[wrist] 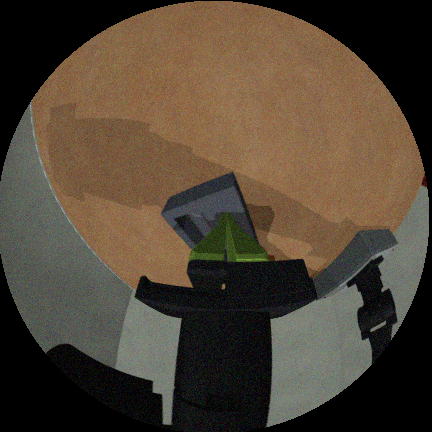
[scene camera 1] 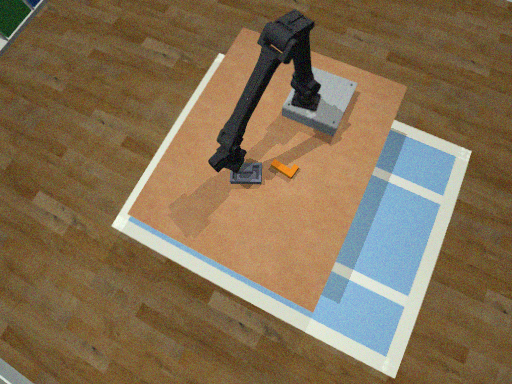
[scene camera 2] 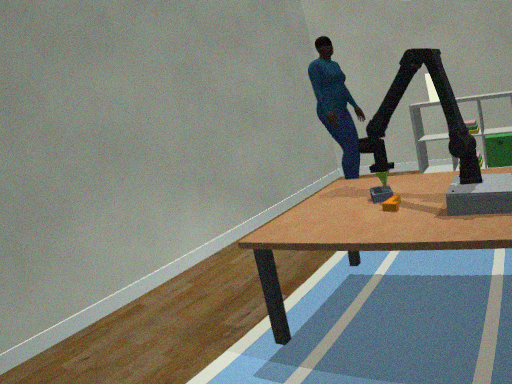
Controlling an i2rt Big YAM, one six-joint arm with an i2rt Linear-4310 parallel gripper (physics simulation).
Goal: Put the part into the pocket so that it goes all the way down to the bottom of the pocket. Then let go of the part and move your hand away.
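Where they show: gripper, fingertip midpoint: (wrist: 225, 216) (scene camera 1: 237, 166) (scene camera 2: 385, 186); arm's base at its link origin: (wrist: 363, 269) (scene camera 1: 305, 100) (scene camera 2: 470, 180).
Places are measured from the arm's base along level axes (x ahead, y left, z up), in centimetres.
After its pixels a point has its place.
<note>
The part, an orange L-shaped piece (scene camera 1: 285, 169) @[x 33.3, y 0.6, z -4.5 cm] (scene camera 2: 391, 204) @[x 32.0, y 5.2, z -4.9 cm], lies flat on the table beside the pocket block, outside the pocket. In the wrist view the fingers and gripper body hide most or all of it. The dark grey-blue block (scene camera 1: 246, 181) @[x 44.0, y -14.0, z -4.0 cm] (scene camera 2: 382, 197) @[x 38.2, y -8.9, z -5.6 cm] (wrist: 222, 198) @[x 38.8, y -22.5, z -3.9 cm] sits on the table, and its recessed pocket shows no orange piece in scene camera 1. My gripper (scene camera 2: 383, 185) @[x 38.7, y -20.1, z -4.0 cm] (wrist: 225, 216) @[x 38.7, y -20.1, z -4.0 cm] points down with its green fingers shut and empty. The tips are over the block, close to its top; the exact gap is unclear. In scene camera 1 the arm hides the fingers.
The wooden table (scene camera 1: 250, 225) @[x 61.4, y -6.4, z -7.5 cm] (scene camera 2: 320, 225) @[x 58.4, y 15.3, z -7.5 cm] carries the grey base plate (scene camera 1: 334, 92) @[x -8.1, y 11.4, z -0.1 cm] (scene camera 2: 490, 197) @[x -5.8, y 19.1, z -1.8 cm] (wrist: 345, 267) @[x 7.6, y -0.2, z -2.8 cm] of the arm. A person (scene camera 2: 327, 90) stands behind the table, and a shelf unit (scene camera 2: 418, 142) stands at the back wall.
</note>
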